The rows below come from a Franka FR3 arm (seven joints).
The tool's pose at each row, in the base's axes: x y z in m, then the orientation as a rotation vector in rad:
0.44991 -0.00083 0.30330 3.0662 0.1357 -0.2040
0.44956 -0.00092 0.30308 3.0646 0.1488 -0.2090
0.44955 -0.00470 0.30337 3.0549 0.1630 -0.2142
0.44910 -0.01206 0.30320 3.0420 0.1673 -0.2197
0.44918 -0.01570 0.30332 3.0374 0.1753 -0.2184
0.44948 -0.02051 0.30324 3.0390 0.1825 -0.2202
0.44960 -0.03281 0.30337 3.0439 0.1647 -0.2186
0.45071 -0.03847 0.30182 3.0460 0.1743 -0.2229
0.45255 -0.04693 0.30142 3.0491 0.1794 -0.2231
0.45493 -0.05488 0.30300 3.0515 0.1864 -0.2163
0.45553 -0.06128 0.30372 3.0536 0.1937 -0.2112
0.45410 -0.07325 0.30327 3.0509 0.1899 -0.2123
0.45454 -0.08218 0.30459 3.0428 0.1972 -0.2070
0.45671 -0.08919 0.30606 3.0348 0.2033 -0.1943
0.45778 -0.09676 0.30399 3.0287 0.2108 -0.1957
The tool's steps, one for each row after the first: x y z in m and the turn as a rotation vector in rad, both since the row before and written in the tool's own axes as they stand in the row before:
-0.00032 0.00004 0.00027 -0.0011 -0.0031 -0.0086
-0.00040 0.00377 -0.00001 -0.0090 -0.0039 -0.0091
-0.00116 0.00724 0.00083 -0.0122 -0.0047 -0.0025
-0.00031 0.00362 0.00021 -0.0046 0.0006 -0.0050
-0.00021 0.00479 0.00051 0.0019 -0.0008 -0.0048
-0.00128 0.01219 0.00105 0.0045 0.0010 0.0116
0.00075 0.00561 0.00190 0.0026 -0.0023 -0.0065
0.00096 0.00857 0.00090 0.0031 0.0003 -0.0034
0.00122 0.00827 -0.00120 0.0017 0.0048 -0.0044
-0.00025 0.00646 -0.00025 0.0016 0.0037 -0.0047
-0.00278 0.01162 0.00163 -0.0026 -0.0011 0.0025
-0.00081 0.00898 -0.00060 -0.0085 0.0028 -0.0044
0.00107 0.00733 -0.00107 -0.0092 0.0076 -0.0034
0.00037 0.00744 0.00269 -0.0057 -0.0013 -0.0049

